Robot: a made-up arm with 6 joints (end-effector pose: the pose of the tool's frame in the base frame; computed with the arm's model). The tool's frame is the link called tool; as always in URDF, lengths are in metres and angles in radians.
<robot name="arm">
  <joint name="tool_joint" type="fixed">
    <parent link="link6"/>
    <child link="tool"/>
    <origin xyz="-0.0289 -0.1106 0.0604" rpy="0 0 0"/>
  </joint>
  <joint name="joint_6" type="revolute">
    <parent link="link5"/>
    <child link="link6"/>
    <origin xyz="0.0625 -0.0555 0.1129" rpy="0 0 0"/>
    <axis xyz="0 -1 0"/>
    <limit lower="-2.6" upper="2.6" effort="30" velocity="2.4"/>
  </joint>
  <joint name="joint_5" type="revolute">
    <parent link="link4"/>
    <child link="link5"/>
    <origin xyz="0.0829 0.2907 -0.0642" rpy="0 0 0"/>
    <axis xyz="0 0 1"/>
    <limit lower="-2.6" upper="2.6" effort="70" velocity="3.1"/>
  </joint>
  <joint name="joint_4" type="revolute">
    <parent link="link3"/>
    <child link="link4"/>
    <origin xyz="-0.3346 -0.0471 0.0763" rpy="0 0 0"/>
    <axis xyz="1 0 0"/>
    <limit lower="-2.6" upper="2.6" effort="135" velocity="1.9"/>
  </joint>
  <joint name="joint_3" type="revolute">
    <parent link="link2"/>
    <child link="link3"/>
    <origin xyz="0.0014 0.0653 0.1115" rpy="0 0 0"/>
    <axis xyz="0 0 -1"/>
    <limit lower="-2.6" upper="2.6" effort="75" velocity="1.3"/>
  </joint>
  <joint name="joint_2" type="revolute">
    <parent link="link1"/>
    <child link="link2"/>
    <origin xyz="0.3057 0.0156 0.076" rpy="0 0 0"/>
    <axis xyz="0 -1 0"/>
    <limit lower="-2.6" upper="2.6" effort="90" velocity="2.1"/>
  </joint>
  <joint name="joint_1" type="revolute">
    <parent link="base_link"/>
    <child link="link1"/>
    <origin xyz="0 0 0.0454" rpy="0 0 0"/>
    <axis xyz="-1 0 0"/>
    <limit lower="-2.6" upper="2.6" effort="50" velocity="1.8"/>
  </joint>
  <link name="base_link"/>
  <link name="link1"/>
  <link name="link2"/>
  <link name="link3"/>
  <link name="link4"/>
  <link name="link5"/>
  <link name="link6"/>
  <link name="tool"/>
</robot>
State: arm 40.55 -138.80 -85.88 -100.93 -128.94 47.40
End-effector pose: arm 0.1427 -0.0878 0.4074 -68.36 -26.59 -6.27
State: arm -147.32 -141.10 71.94 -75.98 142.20 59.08
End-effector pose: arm 0.1310 -0.3212 0.0145 53.99 -43.36 -150.97
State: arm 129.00 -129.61 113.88 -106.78 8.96 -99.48
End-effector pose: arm 0.3152 -0.0816 -0.1239 -65.49 42.04 -0.93
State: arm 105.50 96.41 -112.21 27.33 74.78 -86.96
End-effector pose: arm -0.0963 -0.1446 0.1527 70.93 -15.70 -18.88
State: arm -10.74 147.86 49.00 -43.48 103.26 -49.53
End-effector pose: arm 0.1648 0.3397 0.2999 -39.35 -49.21 -6.39
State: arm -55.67 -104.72 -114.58 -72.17 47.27 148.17
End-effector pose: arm 0.2714 -0.0408 0.0682 -130.48 38.65 -18.24
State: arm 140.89 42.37 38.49 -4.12 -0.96 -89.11
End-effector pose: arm 0.0941 -0.0297 -0.2768 -91.00 -39.09 -33.41
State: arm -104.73 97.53 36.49 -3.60 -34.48 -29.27
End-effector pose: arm 0.0370 0.0634 0.3875 170.03 64.57 -13.18
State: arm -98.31 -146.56 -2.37 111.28 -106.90 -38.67
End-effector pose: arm 0.8737 0.0466 -0.1359 163.41 -49.19 -93.50
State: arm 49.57 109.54 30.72 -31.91 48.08 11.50
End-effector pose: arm 0.1472 0.1957 -0.1660 -119.61 -23.43 96.78
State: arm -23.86 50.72 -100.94 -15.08 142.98 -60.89
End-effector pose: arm -0.0686 -0.1613 -0.1642 130.77 42.65 -10.09
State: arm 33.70 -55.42 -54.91 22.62 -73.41 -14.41
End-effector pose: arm 0.4390 0.1354 0.5949 -75.87 44.05 -93.14
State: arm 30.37 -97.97 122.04 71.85 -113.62 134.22
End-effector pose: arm 0.7507 0.2102 -0.3899 101.85 -21.52 14.75
